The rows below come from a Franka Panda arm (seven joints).
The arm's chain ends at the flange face. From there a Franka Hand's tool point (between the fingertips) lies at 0.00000 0.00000 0.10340 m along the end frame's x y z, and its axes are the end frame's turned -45 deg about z.
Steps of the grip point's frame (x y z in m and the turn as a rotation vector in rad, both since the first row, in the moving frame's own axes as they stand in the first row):
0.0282 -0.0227 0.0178 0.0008 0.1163 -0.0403
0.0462 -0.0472 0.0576 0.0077 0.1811 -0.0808
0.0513 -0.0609 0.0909 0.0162 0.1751 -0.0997
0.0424 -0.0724 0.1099 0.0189 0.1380 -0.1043
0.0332 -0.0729 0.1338 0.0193 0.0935 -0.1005
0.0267 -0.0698 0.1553 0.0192 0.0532 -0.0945
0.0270 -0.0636 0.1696 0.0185 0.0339 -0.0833
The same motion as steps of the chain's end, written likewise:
-0.0044 -0.0273 0.0185 0.0828 0.0817 -0.0403
-0.0127 -0.0518 0.0593 0.1335 0.1226 -0.0808
-0.0176 -0.0649 0.0925 0.1353 0.1124 -0.0997
-0.0293 -0.0693 0.1109 0.1109 0.0842 -0.1043
-0.0331 -0.0665 0.1343 0.0798 0.0525 -0.1005
-0.0327 -0.0628 0.1555 0.0512 0.0240 -0.0945
-0.0268 -0.0602 0.1697 0.0371 0.0109 -0.0833

